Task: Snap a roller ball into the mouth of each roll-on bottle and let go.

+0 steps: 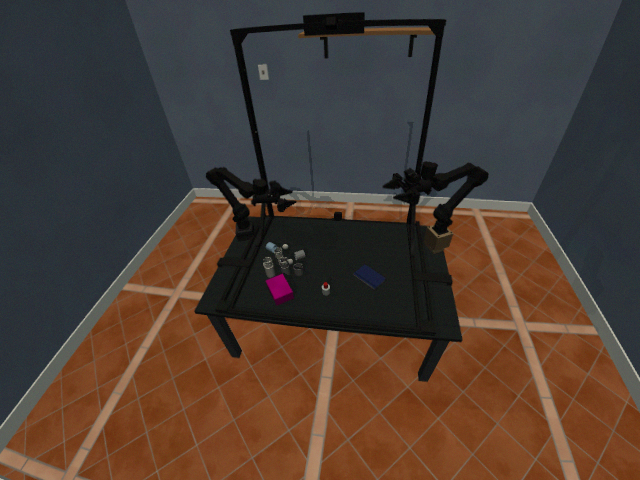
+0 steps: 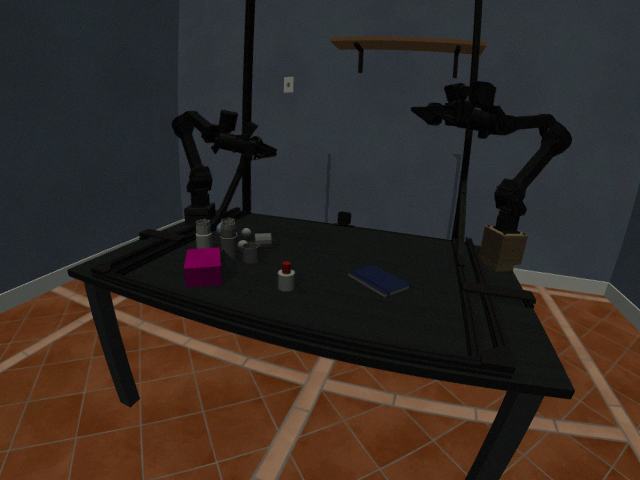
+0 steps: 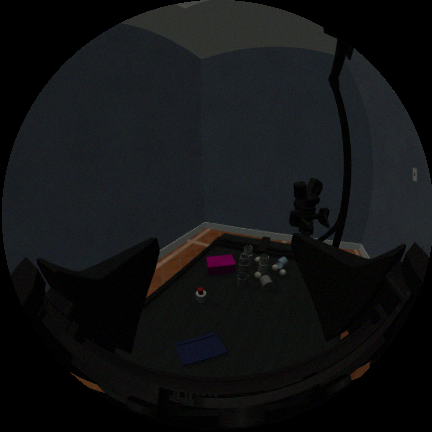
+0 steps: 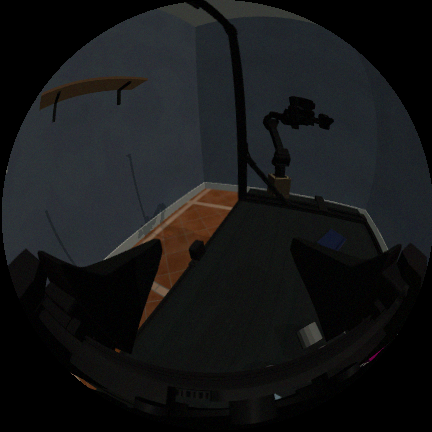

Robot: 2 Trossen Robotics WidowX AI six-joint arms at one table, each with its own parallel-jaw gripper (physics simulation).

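Places are measured from the left arm's base along level axes (x ahead, y left, z up), in metres.
Where they show: left gripper, between the fingertips: [image 1: 388,191] [image 2: 418,108] [image 3: 226,243] [image 4: 324,116]; right gripper, between the fingertips: [image 1: 294,196] [image 2: 276,152] [image 3: 319,228] [image 4: 228,246]; left arm's base, origin of its link: [image 1: 440,230] [image 2: 506,230] [image 4: 279,175]; right arm's base, origin of its link: [image 1: 243,226] [image 2: 199,205].
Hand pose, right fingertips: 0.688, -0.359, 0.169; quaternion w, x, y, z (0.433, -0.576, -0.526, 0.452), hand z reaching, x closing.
Things, the pixels of their centre, and the offset from my right fingertips, as dx, dy, dz.
- grey cylinder, middle of its body: [image 4: 308,335] [image 2: 262,241] [image 3: 265,282] [image 1: 299,255] +0.046, +0.169, -0.261
- magenta box, middle of its body: [image 2: 203,266] [image 1: 279,289] [image 3: 220,264] +0.200, +0.360, -0.259
- white bottle with red tip, middle of its body: [image 2: 286,275] [image 3: 200,294] [image 1: 325,288] -0.010, +0.438, -0.252
- blue book, middle of its body: [image 2: 378,280] [image 3: 199,348] [image 4: 332,241] [image 1: 369,276] -0.244, +0.430, -0.278
Several clear, upright roll-on bottles stand in a cluster at the table's left, among them a tall one [image 1: 268,268] [image 2: 203,237] and a short one [image 1: 298,269] [image 2: 250,253] [image 3: 243,280]. Small white roller balls lie among them, one at the back [image 1: 285,246] [image 2: 246,232] and one nearer the short bottle [image 1: 290,261] [image 2: 242,243] [image 3: 258,274]. Whether any ball sits in a mouth is too small to tell. My left gripper [image 1: 393,191] [image 2: 420,114] [image 3: 226,243] is open and empty, high above the back right. My right gripper [image 1: 292,197] [image 2: 275,151] [image 4: 228,246] is open and empty, high behind the cluster.
A grey cylinder [image 1: 299,254] [image 2: 263,238] [image 4: 310,335] and a light-blue one [image 1: 271,246] [image 3: 282,262] lie by the bottles. A magenta box [image 1: 279,288] [image 2: 203,267] stands in front. A white bottle with red tip [image 1: 325,290] [image 2: 286,280] and blue book [image 1: 369,276] [image 2: 378,280] are farther right.
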